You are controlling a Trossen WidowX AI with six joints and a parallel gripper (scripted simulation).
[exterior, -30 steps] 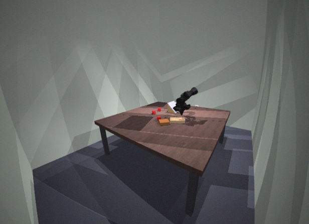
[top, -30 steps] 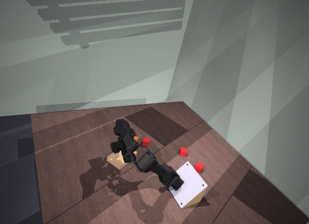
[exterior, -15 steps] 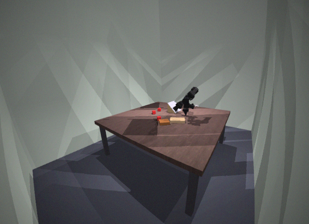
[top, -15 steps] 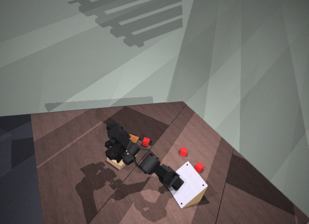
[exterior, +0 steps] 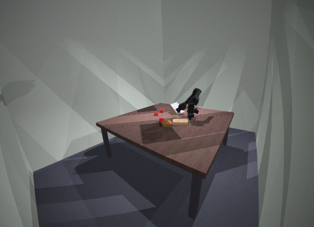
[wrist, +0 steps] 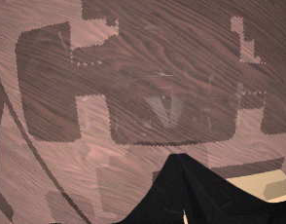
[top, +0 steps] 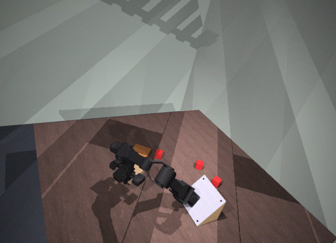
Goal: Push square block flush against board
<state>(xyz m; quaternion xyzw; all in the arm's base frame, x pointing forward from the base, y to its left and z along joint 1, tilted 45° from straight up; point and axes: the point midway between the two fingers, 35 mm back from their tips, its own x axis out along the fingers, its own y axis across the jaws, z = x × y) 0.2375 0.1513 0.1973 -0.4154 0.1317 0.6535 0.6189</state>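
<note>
Right now the pale board is 80 mm ahead of my gripper tip and 90 mm to the right of it. From my gripper tip the other things lie so: square block (190 mm ahead, 190 mm to the right).
</note>
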